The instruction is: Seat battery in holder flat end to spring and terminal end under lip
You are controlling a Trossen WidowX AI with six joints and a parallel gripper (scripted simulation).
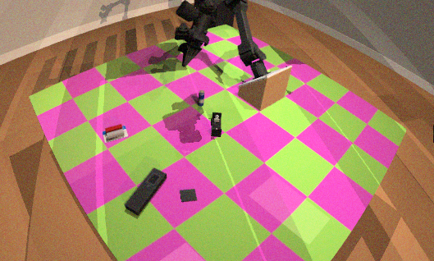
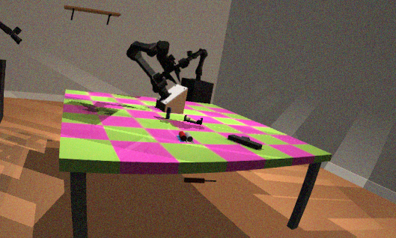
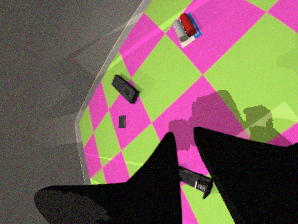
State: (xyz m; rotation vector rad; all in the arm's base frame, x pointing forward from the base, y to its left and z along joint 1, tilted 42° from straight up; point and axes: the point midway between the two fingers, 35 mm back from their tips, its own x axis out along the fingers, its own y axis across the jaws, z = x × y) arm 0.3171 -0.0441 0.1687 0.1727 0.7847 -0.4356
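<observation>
Right now my gripper tip is 80 mm past the battery, 20 mm to the right of it and 170 mm above it. Round my gripper tip: black battery door (260 mm ahead, 270 mm to the left, 200 mm below); black remote control (340 mm ahead, 180 mm to the left, 180 mm below); screwdriver (290 mm ahead, 20 mm to the left, 390 mm below).
</observation>
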